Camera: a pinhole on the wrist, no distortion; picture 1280 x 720 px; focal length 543.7 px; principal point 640.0 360.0 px. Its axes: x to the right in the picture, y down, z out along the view. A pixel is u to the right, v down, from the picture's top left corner.
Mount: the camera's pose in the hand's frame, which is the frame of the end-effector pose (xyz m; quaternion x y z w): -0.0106 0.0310 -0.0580 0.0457 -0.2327 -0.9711 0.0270
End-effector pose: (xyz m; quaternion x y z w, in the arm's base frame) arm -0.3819 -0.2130 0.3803 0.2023 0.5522 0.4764 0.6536
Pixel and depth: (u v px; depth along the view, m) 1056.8 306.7 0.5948
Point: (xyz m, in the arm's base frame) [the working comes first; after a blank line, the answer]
In the camera's frame: 0.4560 -0.0583 0.5948

-0.1010 -0.4042 1.0350
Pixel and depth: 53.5 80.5 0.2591
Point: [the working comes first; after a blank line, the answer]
In the camera's frame: -0.2795 -0.1332 0.2591

-0.3901 0.1553 0.5225
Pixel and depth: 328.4 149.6 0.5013
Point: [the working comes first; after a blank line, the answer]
In the camera's frame: -0.2873 -0.1940 0.5013

-0.2823 0.2646 0.7196
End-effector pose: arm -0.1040 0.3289 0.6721 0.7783 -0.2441 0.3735 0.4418
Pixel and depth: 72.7 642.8 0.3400
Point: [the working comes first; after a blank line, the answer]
In the camera's frame: -0.3548 0.1768 0.3400

0.1756 -0.0180 0.8322
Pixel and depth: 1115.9 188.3 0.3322
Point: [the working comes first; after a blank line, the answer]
In the camera's frame: 0.2908 -0.1049 0.3322

-0.4247 0.0767 0.4760
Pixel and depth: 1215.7 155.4 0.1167
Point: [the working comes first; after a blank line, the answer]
In the camera's frame: 0.1236 -0.0439 0.1167

-0.2669 0.2665 0.6072
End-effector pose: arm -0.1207 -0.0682 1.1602 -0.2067 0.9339 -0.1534 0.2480
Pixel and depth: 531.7 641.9 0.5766
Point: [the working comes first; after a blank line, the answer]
In the camera's frame: -0.1149 0.2990 0.5766

0.1412 -0.1753 0.6292
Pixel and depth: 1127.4 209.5 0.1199
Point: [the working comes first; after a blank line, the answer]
In the camera's frame: 0.1075 -0.0332 0.1199

-0.0371 0.0800 1.1501
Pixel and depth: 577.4 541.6 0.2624
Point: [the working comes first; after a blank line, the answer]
In the camera's frame: -0.0302 0.0876 0.2624

-0.0256 -0.0426 0.9534
